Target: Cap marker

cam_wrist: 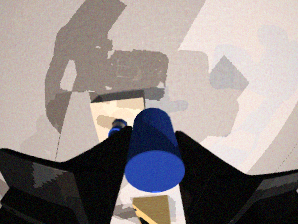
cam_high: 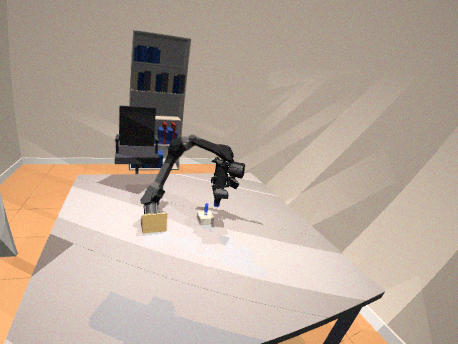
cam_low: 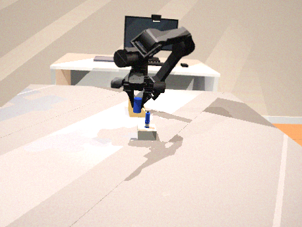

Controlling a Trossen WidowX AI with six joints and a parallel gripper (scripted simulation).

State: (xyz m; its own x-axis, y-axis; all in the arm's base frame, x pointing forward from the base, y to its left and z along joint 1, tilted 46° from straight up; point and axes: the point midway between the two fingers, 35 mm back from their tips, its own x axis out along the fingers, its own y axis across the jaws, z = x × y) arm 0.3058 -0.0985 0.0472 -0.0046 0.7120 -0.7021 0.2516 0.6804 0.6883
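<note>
Right now my gripper tip is 50 mm to the right of the blue marker, 50 mm above it and 30 mm past it. Also, from my gripper tip: pale holder block: 110 mm below, 50 mm to the left, 30 mm behind; blue cap: 10 mm above.
</note>
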